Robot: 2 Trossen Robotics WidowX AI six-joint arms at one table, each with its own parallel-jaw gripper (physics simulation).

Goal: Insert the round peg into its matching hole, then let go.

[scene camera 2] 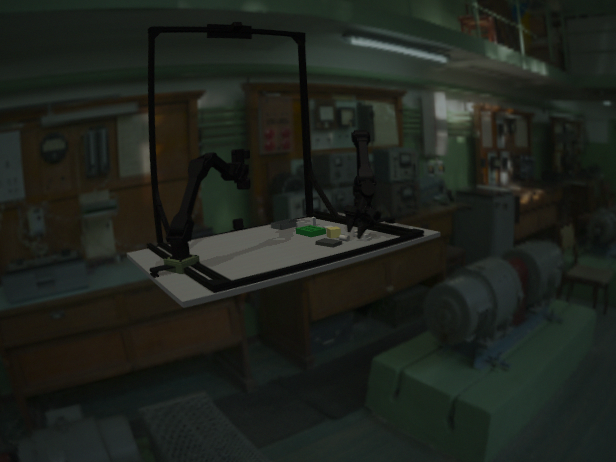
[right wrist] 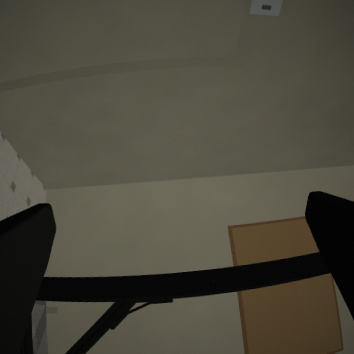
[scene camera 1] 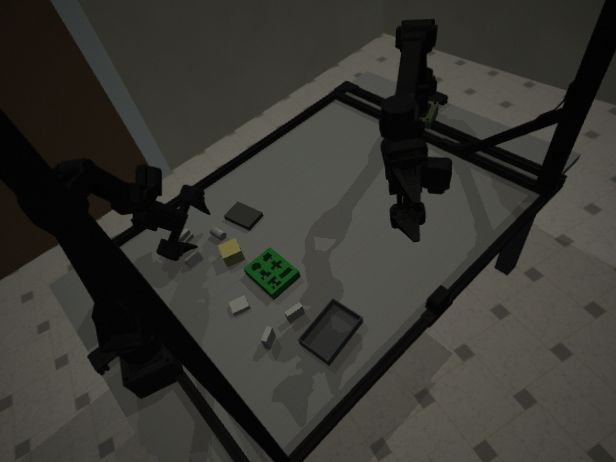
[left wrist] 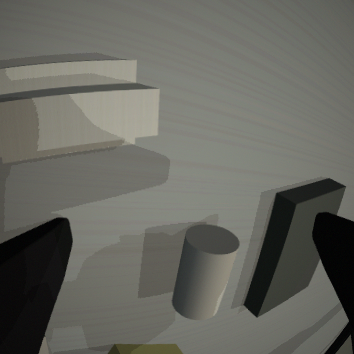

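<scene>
The round peg [scene camera 1: 218, 233] [scene camera 2: 344, 237] [left wrist: 205, 272], a pale cylinder, lies on its side on the table between the yellow cube and the dark flat block. The green board [scene camera 1: 287, 285] [scene camera 2: 311, 231] with several shaped holes, a round one at its left corner in scene camera 1, lies beyond the yellow cube. My left gripper [scene camera 1: 201, 230] [scene camera 2: 355, 236] [left wrist: 196, 229] is open and empty, close to the peg, which shows between the fingers and a little lower in the left wrist view. My right gripper [scene camera 1: 416, 220] [right wrist: 182, 211] is open and empty, raised above the table far from the board.
A yellow cube [scene camera 1: 231, 252] [scene camera 2: 333, 232] and a dark flat block [scene camera 1: 243, 215] [scene camera 2: 328, 242] [left wrist: 295, 250] lie near the peg. Pale blocks [scene camera 1: 239, 305] [scene camera 1: 294, 312] [scene camera 1: 268, 337] [scene camera 1: 193, 258] [left wrist: 100, 120] lie around. A grey tray [scene camera 1: 314, 353] stands beyond the board.
</scene>
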